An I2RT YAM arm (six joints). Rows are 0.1 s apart.
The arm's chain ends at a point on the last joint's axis. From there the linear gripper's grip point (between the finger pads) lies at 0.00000 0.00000 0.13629 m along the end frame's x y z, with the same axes.
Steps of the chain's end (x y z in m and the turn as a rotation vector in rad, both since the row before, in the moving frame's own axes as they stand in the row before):
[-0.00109, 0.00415, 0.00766, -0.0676, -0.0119, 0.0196]
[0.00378, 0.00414, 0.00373, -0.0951, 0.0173, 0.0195]
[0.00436, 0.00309, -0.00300, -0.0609, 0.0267, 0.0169]
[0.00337, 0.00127, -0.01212, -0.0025, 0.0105, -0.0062]
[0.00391, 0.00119, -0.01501, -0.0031, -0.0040, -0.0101]
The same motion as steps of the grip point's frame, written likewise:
[-0.00280, 0.01334, 0.00734, -0.0676, -0.0119, 0.0196]
[0.00601, 0.01710, 0.00309, -0.0951, 0.0173, 0.0195]
[0.00793, 0.01141, -0.00330, -0.0609, 0.0267, 0.0169]
[0.00480, 0.00161, -0.01213, -0.0025, 0.0105, -0.0062]
[0.00337, 0.00162, -0.01501, -0.0031, -0.0040, -0.0101]

